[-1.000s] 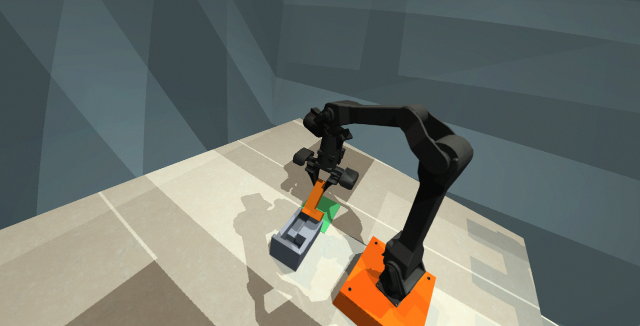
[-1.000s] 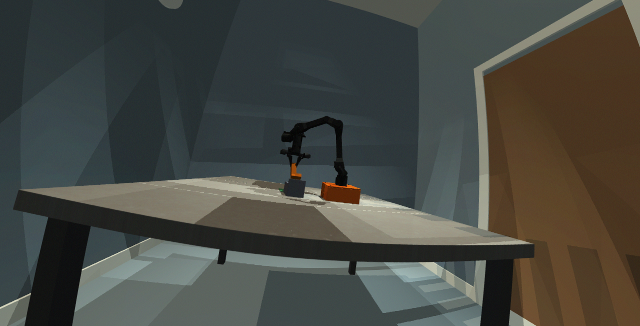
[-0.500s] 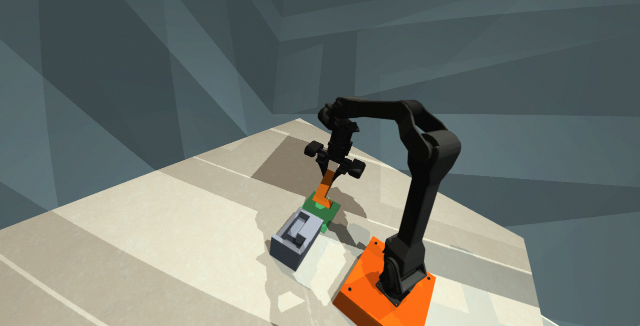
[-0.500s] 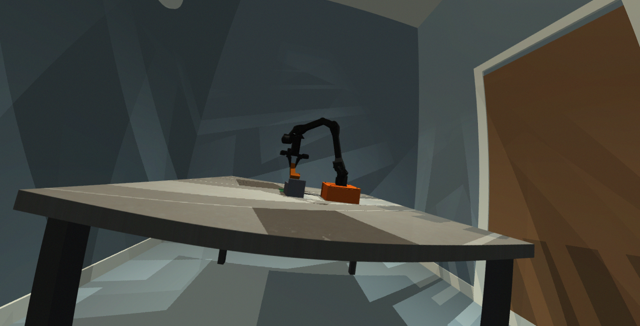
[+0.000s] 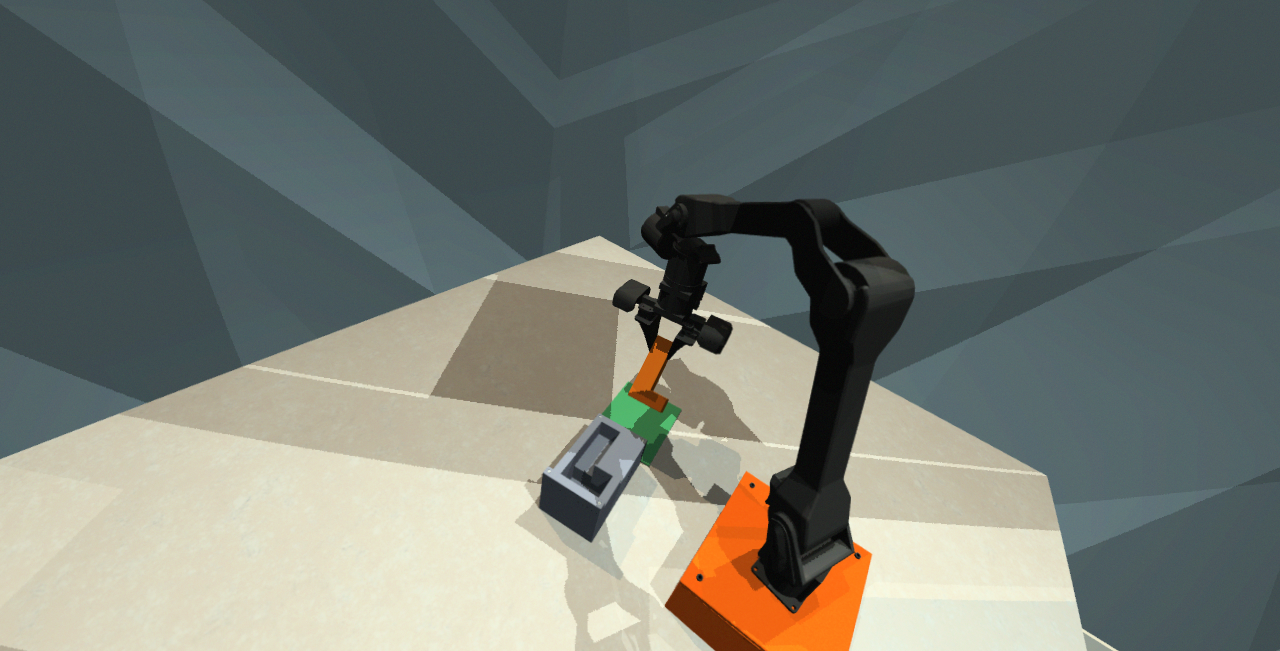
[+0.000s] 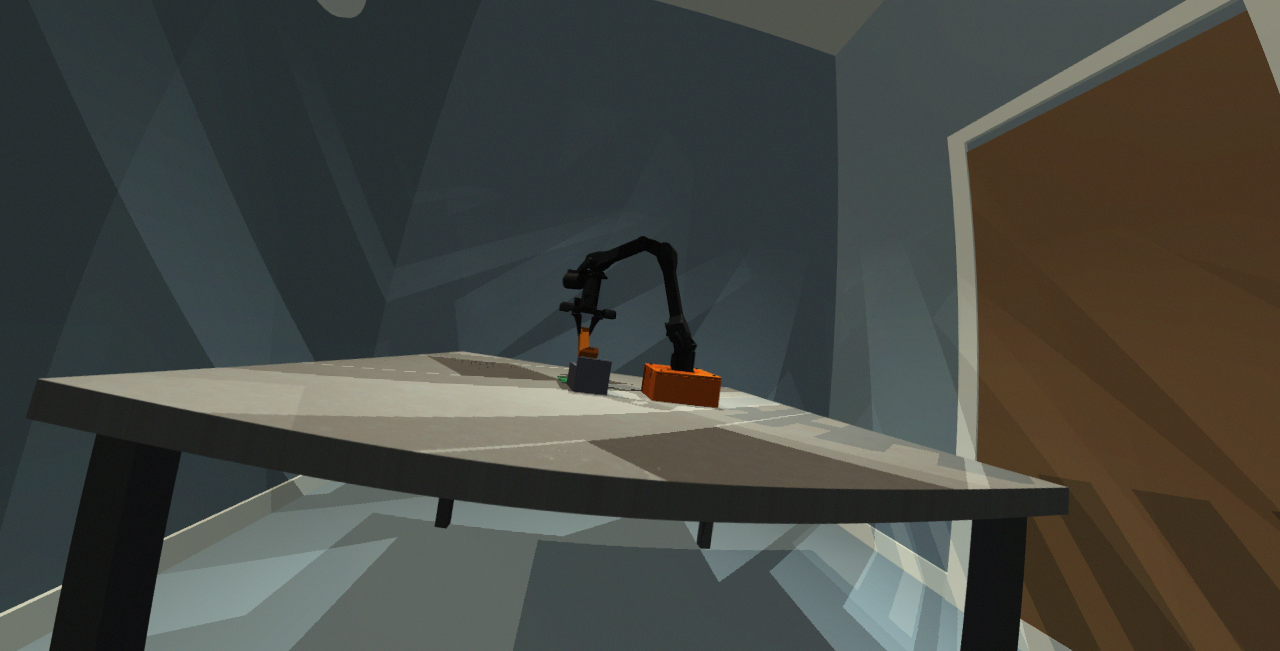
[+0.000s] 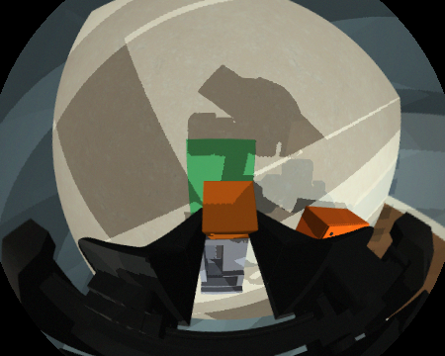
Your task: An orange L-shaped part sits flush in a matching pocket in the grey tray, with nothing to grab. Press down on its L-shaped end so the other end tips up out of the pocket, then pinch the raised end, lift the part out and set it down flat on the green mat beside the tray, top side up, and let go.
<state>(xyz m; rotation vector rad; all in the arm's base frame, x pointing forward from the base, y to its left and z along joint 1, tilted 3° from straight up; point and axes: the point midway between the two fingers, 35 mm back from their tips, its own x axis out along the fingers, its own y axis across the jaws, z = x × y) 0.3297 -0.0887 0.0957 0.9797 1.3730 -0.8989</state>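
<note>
Now: gripper tip 1 cm past the green mat, 2 cm to the right of it and 16 cm above it. The rest, counted from my gripper tip: orange L-shaped part: 3 cm behind, 2 cm to the left, 3 cm below.
</note>
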